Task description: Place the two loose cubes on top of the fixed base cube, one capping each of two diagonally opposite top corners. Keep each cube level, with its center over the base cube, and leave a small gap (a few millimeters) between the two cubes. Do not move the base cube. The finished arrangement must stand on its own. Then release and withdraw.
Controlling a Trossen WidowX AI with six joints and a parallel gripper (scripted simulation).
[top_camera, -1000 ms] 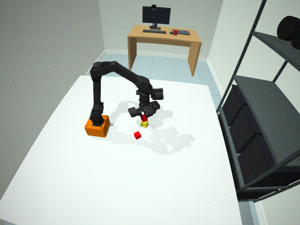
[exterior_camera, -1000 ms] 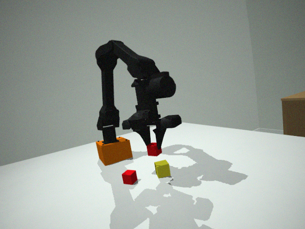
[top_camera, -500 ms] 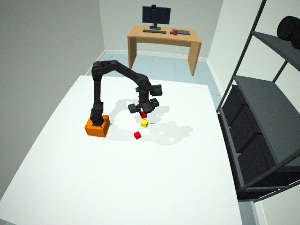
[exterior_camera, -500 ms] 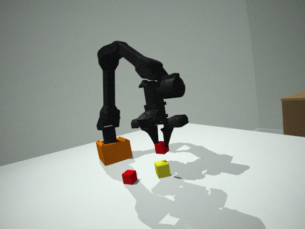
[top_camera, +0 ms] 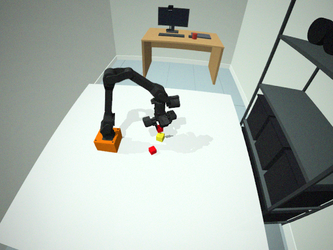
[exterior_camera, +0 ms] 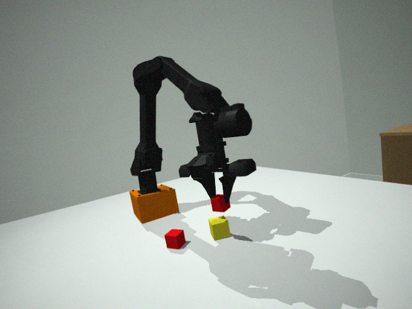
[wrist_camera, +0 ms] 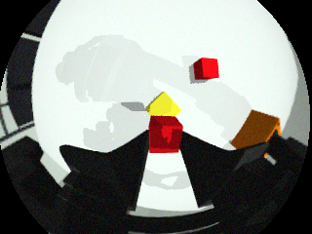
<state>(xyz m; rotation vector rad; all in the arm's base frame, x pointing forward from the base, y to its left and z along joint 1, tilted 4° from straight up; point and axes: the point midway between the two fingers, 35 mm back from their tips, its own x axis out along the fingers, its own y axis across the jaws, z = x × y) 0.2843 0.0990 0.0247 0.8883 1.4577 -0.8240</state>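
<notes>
Now: the yellow base cube 10 mm ahead of my gripper tip, 20 mm to the right of it and 60 mm below it.
</notes>
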